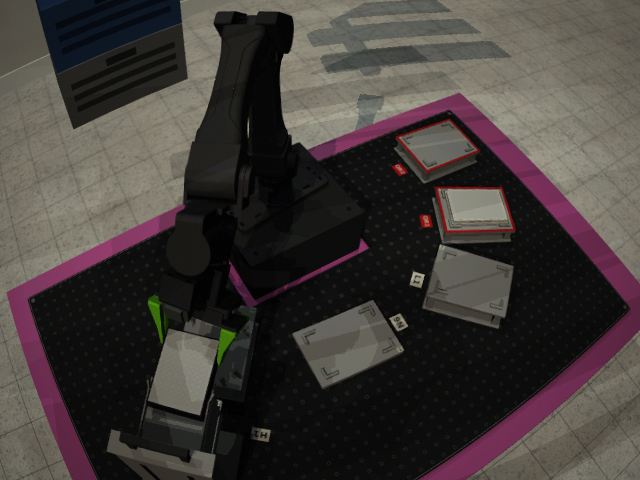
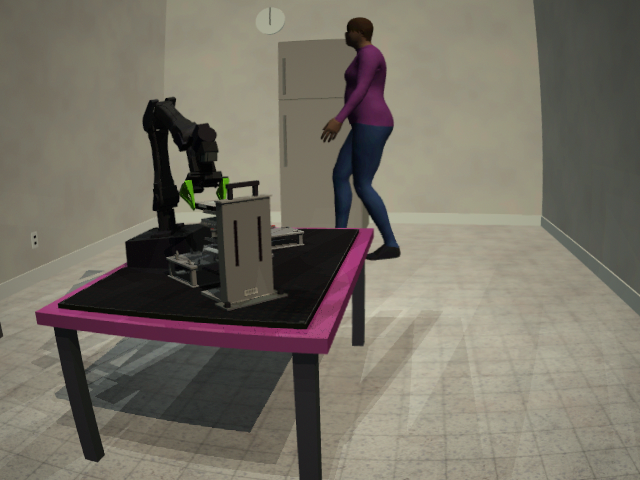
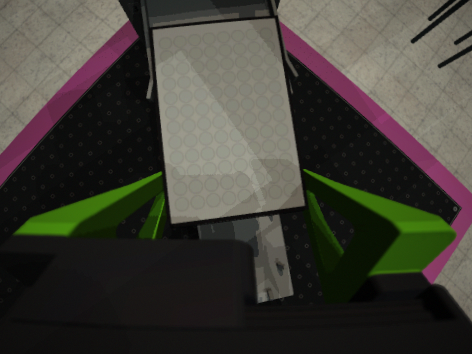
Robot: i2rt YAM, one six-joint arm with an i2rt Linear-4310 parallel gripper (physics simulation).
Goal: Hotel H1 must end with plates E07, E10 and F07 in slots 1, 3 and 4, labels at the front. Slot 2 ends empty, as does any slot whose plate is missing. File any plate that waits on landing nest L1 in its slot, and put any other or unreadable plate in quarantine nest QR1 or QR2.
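Frame: origin at the arm's base, x ahead, y left, z up, level; centimetres.
Seen in the pictures: gripper, fingertip midpoint: (image 1: 190, 353) (image 3: 235, 177); arm's base at its link origin: (image 1: 276, 198) (image 2: 168, 231).
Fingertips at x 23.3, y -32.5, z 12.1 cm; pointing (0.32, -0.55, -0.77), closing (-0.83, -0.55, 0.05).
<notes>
Offsets run from my fingertips to a thing's top centre. "pt": to the spot under its first point.
My gripper (image 1: 190, 351) (image 2: 208, 202) (image 3: 235, 177) is shut on a pale, dark-edged plate @(dy -2.7, dx +2.5, dz +1.9 cm) (image 1: 181, 379) (image 3: 225, 110), its green fingers at the sides of the near end. The plate is level at the upper part of hotel H1 (image 1: 160, 454) (image 2: 245, 248), its far end beside the hotel's side guides. Its label does not show, and I cannot tell which slot it lines up with. The hotel's other slots are hidden. Landing nest L1 @(dy +52.0, dx +11.7, dz -15.8 cm) (image 1: 470, 284) is empty. Quarantine nest QR1 @(pt dy +60.2, dx -5.5, dz -17.4 cm) (image 1: 439, 206) holds a pale plate @(dy +66.4, dx -0.2, dz -16.0 cm) (image 1: 478, 205). Quarantine nest QR2 @(dy +73.9, dx -18.3, dz -16.8 cm) (image 1: 439, 144) is empty.
A grey nest @(dy +6.7, dx -6.8, dz -13.8 cm) (image 1: 238, 356) (image 2: 191, 271) (image 3: 275, 270) stands close to the hotel, partly under the gripper. A low flat nest @(dy +26.8, dx +5.2, dz -19.6 cm) (image 1: 346, 343) with the tag N6 @(dy +37.1, dx +7.5, dz -21.3 cm) (image 1: 398, 322) lies between it and L1. A person (image 2: 368, 93) stands beyond the table.
</notes>
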